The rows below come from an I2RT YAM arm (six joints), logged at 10 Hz.
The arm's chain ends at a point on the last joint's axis. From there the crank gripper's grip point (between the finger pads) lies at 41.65 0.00 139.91 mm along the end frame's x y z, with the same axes.
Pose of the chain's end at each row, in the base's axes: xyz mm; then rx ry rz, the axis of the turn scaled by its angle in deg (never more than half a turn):
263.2 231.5 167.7 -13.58 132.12 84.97
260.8 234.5 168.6 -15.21 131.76 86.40
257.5 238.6 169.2 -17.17 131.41 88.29
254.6 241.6 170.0 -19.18 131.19 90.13
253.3 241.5 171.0 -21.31 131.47 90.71
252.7 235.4 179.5 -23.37 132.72 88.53
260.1 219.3 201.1 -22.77 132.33 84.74
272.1 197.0 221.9 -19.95 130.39 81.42
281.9 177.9 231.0 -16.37 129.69 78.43
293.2 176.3 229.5 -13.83 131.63 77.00
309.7 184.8 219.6 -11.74 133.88 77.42
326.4 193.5 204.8 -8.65 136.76 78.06
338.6 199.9 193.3 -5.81 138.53 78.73
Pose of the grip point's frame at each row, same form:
257.3 360.4 99.5 -13.58 132.12 84.97
251.8 364.1 102.0 -15.21 131.76 86.40
244.2 368.8 104.6 -17.17 131.41 88.29
236.8 372.2 107.2 -19.18 131.19 90.13
231.9 371.4 107.9 -21.31 131.47 90.71
230.3 362.7 111.7 -23.37 132.72 88.53
244.4 345.2 129.0 -22.77 132.33 84.74
267.3 323.1 148.5 -19.95 130.39 81.42
286.4 303.1 156.1 -16.37 129.69 78.43
299.0 299.8 151.9 -13.83 131.63 77.00
313.1 307.8 141.0 -11.74 133.88 77.42
326.8 316.0 125.5 -8.65 136.76 78.06
337.5 322.6 114.2 -5.81 138.53 78.73

